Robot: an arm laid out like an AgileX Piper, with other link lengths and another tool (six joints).
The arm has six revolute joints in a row. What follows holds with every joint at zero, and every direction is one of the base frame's.
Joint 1 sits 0.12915 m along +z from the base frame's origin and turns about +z.
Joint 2 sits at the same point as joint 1 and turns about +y.
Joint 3 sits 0.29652 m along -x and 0.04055 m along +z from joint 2 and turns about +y.
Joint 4 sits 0.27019 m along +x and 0.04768 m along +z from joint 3 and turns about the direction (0.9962, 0, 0.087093).
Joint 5 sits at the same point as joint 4 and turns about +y.
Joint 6 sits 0.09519 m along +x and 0.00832 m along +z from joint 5 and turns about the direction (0.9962, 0, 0.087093).
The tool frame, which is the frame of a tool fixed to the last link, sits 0.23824 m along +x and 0.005 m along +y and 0.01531 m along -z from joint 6; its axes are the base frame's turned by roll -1.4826, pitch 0.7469 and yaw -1.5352 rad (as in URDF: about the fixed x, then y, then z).
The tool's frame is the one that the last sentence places.
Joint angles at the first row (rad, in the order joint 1, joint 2, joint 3, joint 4, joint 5, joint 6):
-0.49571, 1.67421, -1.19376, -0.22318, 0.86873, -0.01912
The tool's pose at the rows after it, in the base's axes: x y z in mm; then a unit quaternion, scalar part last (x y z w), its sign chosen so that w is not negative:
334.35, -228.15, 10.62, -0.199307, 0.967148, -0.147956, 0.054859
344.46, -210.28, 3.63, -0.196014, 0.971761, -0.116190, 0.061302
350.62, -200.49, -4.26, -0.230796, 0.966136, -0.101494, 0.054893
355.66, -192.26, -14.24, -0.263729, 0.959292, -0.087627, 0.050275
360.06, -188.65, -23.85, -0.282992, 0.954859, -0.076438, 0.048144
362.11, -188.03, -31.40, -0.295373, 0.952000, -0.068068, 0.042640
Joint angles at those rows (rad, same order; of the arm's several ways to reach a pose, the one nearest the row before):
-0.49738, 1.70192, -1.22363, -0.16473, 0.88829, 0.00001
-0.49241, 1.73924, -1.26001, -0.09339, 0.91617, -0.02379
-0.47501, 1.77776, -1.28861, -0.06836, 0.93426, -0.08974
-0.46286, 1.81549, -1.30785, -0.04333, 0.94062, -0.15705
-0.46115, 1.85178, -1.32600, -0.02170, 0.94064, -0.20539
-0.46115, 1.88528, -1.34851, -0.01286, 0.94934, -0.23504

